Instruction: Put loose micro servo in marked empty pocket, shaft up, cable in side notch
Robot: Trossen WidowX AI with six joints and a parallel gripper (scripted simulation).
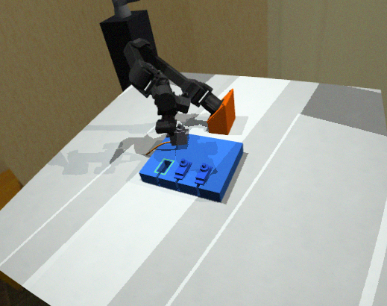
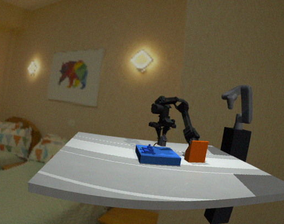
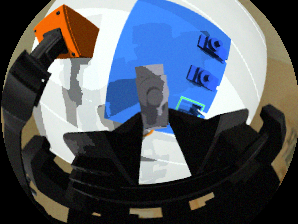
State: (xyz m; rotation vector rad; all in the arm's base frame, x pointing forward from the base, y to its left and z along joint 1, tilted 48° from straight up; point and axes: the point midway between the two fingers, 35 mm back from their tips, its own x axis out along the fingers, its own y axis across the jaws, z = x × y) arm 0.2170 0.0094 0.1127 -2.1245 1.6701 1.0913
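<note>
The blue deck is 10 mm behind my gripper tip, 70 mm to the left of it and 100 mm below it.
</note>
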